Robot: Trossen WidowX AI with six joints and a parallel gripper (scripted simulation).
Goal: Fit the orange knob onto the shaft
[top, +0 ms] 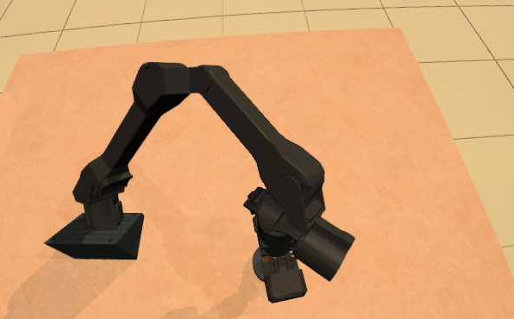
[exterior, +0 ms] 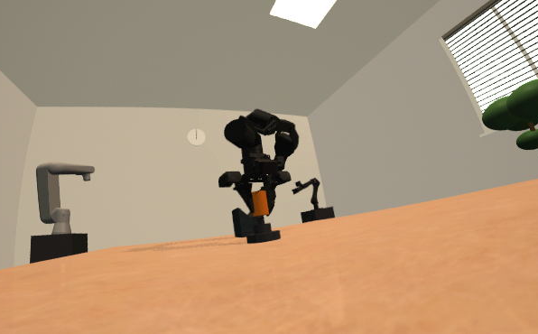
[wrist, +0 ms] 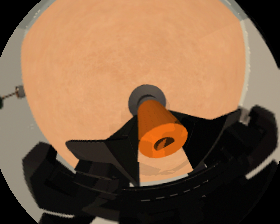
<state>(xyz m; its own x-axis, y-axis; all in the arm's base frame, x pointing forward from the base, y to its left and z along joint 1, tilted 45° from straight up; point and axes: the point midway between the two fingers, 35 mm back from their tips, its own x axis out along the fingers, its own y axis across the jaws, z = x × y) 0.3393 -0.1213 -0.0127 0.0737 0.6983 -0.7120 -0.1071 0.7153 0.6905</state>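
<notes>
Right now the orange knob is 2 cm above my gripper tip. From my gripper tip the other things lie so: dark round pedestal (4 cm below).
</notes>
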